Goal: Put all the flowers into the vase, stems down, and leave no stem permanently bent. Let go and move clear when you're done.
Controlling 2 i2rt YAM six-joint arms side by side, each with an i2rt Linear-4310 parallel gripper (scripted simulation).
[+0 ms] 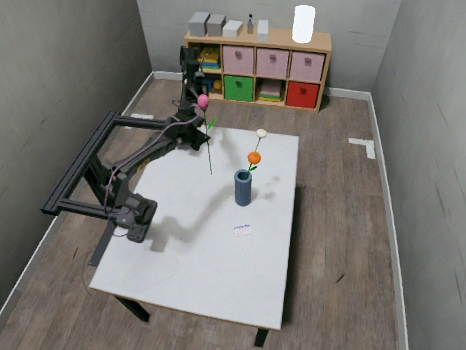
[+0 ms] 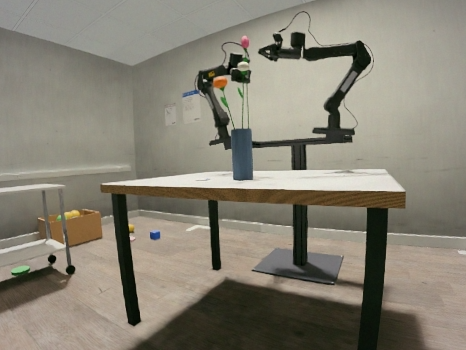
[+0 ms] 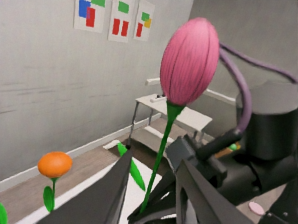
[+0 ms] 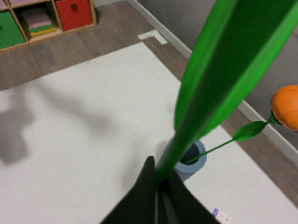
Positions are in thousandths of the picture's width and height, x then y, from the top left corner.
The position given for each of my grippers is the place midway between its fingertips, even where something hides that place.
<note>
I see my left gripper (image 3: 522,725), my right gripper (image 4: 522,734) and an orange flower (image 3: 186,739).
</note>
